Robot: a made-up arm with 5 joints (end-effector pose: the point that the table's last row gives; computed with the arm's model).
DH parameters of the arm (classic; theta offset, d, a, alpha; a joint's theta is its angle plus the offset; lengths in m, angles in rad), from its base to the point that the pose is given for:
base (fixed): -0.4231 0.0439 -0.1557 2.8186
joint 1: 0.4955 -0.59 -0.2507 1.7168
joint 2: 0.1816 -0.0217 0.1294 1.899
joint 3: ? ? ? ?
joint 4: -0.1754 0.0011 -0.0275 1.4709
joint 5: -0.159 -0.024 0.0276 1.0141
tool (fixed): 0.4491 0.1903 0 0
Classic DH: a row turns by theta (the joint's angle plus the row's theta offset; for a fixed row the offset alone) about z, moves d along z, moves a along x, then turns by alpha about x.
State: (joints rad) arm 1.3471 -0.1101 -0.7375 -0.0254 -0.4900
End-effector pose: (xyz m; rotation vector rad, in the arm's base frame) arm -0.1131 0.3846 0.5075 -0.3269 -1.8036 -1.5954
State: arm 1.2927 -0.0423 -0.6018 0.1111 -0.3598
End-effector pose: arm -0.1485 0.3483 0.5274 -0.0121 -1.5895 -1.4425
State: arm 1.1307 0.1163 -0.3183 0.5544 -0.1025
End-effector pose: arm -0.1630 0.2178 0.5522 0.7048 -0.9758 -1.0846
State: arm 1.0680 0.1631 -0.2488 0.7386 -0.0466
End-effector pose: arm -0.1454 0.1774 0.5471 0.9166 -0.7378 -0.9976
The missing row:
joint 3: 0.9339 -0.0676 0.1099 -1.7072
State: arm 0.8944 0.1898 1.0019 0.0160 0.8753
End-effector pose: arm 0.1114 0.2978 0.6415 0.4610 -0.1189 1.3621
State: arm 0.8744 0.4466 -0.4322 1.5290 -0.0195
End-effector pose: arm -0.1249 0.1332 0.3988 1.7686 0.1961 -1.1849
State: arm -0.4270 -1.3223 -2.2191 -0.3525 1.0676
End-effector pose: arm -0.3386 0.1686 0.7560 0.0825 -1.4050 0.2191
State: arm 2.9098 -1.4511 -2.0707 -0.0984 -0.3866
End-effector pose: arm 0.1742 0.1400 0.5951 1.8941 0.6448 0.2488
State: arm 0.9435 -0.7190 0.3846 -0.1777 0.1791
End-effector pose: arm -0.0510 0.3262 0.7726 -0.3461 -0.6163 0.5447
